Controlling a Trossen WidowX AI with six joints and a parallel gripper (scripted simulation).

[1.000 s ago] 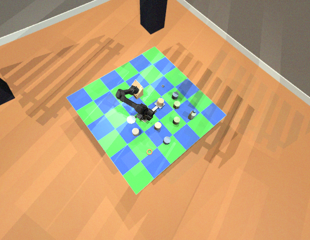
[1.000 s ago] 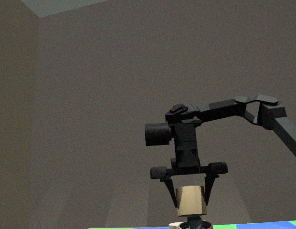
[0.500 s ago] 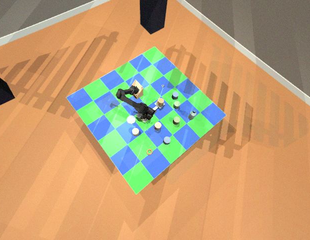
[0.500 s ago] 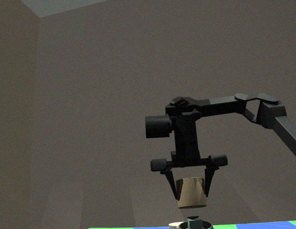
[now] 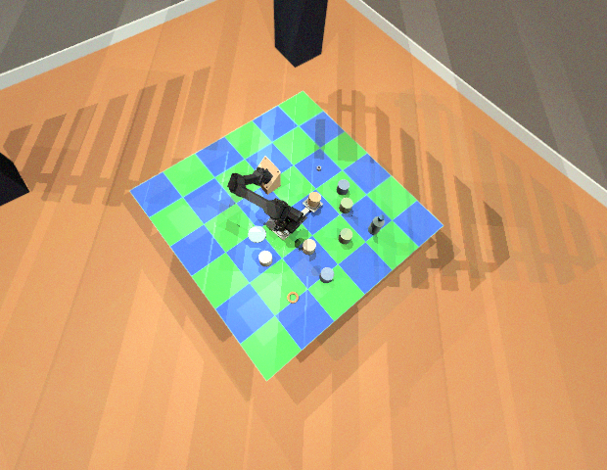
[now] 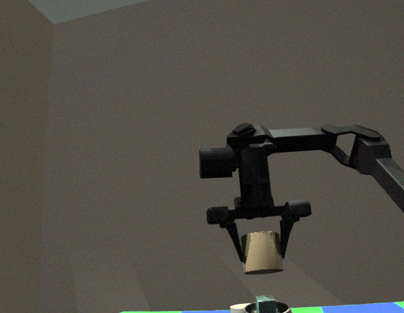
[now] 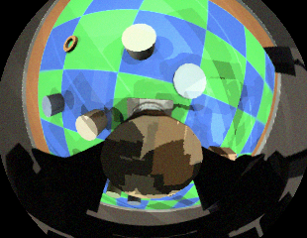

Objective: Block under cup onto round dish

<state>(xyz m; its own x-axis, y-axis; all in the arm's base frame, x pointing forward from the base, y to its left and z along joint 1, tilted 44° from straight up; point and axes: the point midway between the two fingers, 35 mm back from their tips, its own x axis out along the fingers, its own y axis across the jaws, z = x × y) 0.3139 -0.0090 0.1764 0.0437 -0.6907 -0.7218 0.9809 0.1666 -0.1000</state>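
The pale green block lies 1 cm to the left of my gripper tip and 8 cm below it. From my gripper tip the other things lie so: tan cup: 2 cm to the right, 1 cm above; then balance: 2 cm behind, 13 cm to the left, 13 cm below; then white round dish: 9 cm behind, 10 cm to the right, 16 cm below.
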